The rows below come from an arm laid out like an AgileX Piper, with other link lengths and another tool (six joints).
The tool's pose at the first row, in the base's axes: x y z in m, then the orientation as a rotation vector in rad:
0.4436 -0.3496 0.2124 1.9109 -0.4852 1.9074
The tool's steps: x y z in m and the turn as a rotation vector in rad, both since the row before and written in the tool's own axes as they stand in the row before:
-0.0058 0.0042 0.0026 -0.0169 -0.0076 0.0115
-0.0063 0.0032 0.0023 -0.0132 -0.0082 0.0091
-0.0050 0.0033 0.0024 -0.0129 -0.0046 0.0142
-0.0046 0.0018 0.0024 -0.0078 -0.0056 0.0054
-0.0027 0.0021 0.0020 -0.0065 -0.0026 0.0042
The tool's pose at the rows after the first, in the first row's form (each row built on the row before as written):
0.4437 -0.3547 0.2068 1.9094 -0.5141 1.8979
0.4439 -0.3587 0.2006 1.9104 -0.5374 1.8885
0.4441 -0.3628 0.1956 1.9081 -0.5647 1.8854
0.4451 -0.3656 0.1910 1.9094 -0.5787 1.8791
0.4456 -0.3684 0.1883 1.9083 -0.5894 1.8753

